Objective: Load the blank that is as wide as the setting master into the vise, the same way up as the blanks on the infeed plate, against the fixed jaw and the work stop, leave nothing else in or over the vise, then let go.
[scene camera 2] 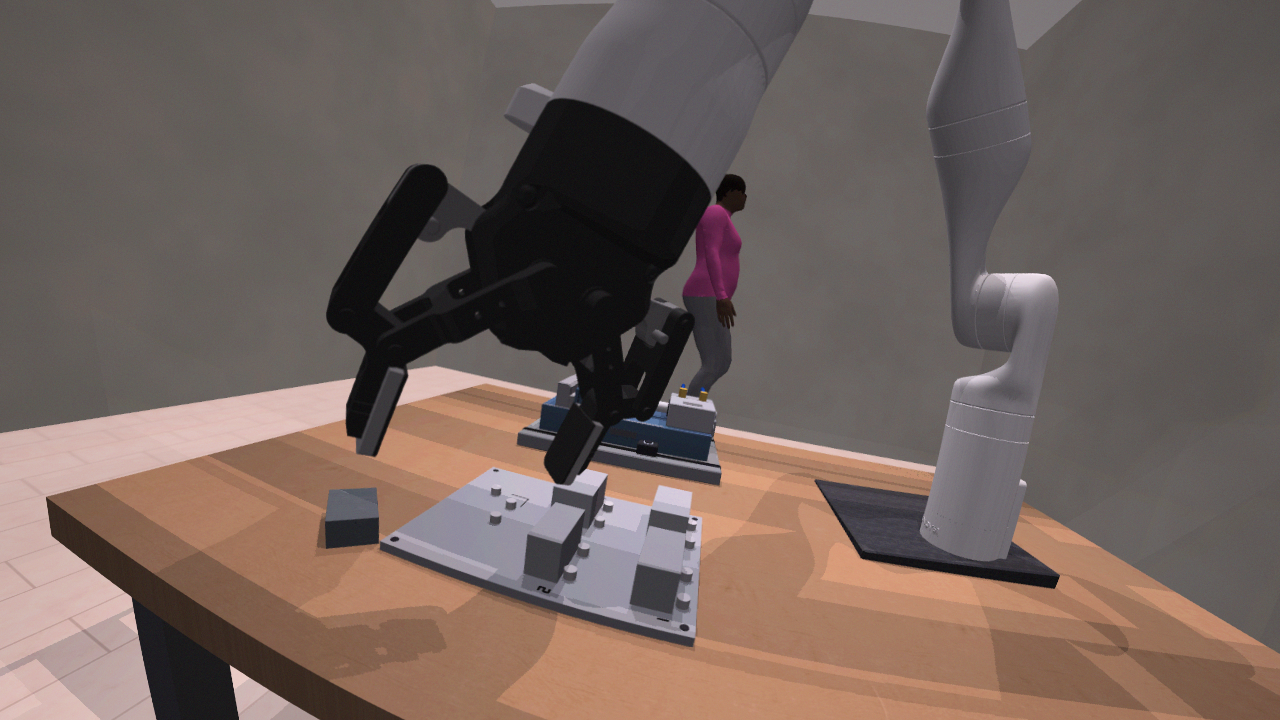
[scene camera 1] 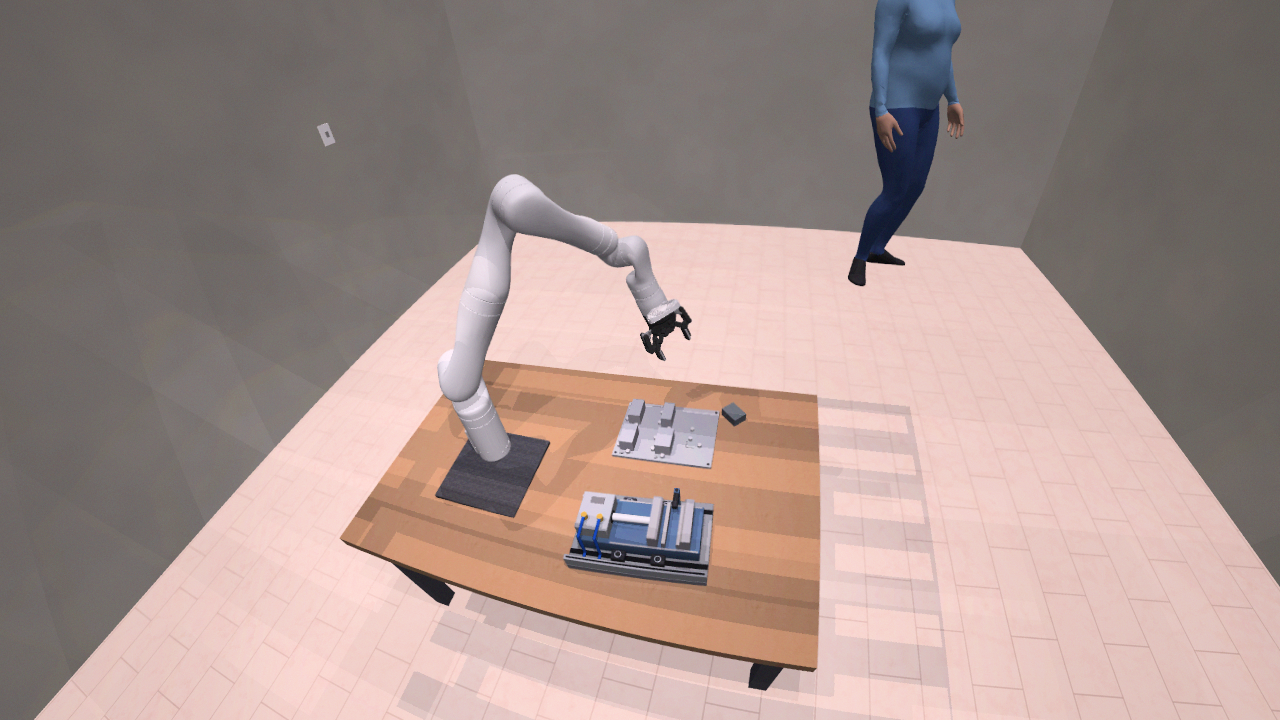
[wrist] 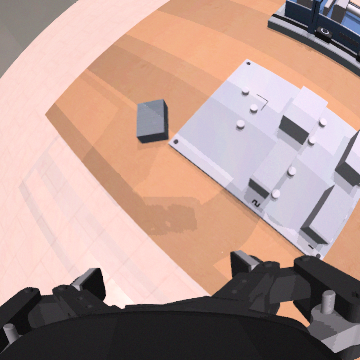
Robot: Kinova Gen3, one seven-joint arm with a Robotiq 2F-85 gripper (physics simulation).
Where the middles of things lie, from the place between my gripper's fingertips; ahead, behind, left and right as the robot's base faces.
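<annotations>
There is the infeed plate (scene camera 2: 455, 537), and measured from my hand it sits 18 cm to the right of it and 1 cm ahead of it, with the plate 13 cm below it.
</annotations>
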